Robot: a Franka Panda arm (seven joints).
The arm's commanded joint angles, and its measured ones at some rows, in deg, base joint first. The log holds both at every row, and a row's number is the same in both.
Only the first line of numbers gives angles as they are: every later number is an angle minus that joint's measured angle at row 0.
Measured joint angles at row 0:
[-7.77 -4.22 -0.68 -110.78 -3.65 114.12 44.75]
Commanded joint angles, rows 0 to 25:
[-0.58 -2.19 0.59 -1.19 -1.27 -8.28 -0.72]
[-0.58 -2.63 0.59 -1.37 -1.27 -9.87 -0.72]
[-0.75 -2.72 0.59 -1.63 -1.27 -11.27 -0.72]
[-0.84 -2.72 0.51 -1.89 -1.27 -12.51 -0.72]
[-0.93 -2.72 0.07 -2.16 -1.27 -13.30 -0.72]
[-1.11 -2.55 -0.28 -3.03 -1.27 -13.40 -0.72]
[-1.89 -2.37 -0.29 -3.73 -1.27 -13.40 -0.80]
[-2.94 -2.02 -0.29 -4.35 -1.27 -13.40 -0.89]
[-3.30 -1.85 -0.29 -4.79 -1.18 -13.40 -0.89]
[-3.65 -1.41 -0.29 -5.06 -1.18 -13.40 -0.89]
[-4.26 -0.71 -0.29 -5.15 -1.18 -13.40 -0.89]
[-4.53 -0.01 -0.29 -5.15 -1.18 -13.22 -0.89]
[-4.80 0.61 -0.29 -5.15 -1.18 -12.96 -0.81]
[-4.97 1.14 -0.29 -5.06 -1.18 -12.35 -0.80]
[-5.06 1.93 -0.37 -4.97 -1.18 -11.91 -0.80]
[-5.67 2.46 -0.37 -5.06 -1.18 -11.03 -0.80]
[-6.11 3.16 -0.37 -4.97 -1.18 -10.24 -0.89]
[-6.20 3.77 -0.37 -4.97 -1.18 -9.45 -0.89]
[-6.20 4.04 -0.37 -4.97 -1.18 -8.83 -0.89]
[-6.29 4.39 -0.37 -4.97 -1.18 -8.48 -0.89]
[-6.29 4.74 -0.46 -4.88 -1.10 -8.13 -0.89]
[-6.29 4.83 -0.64 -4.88 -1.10 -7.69 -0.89]
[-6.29 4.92 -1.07 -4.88 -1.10 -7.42 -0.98]
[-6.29 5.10 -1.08 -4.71 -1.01 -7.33 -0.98]
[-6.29 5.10 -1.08 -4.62 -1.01 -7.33 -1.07]
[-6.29 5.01 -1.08 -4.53 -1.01 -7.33 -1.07]
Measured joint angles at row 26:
[-6.07 5.02 -1.02 -5.31 -0.33 -7.67 -0.15]
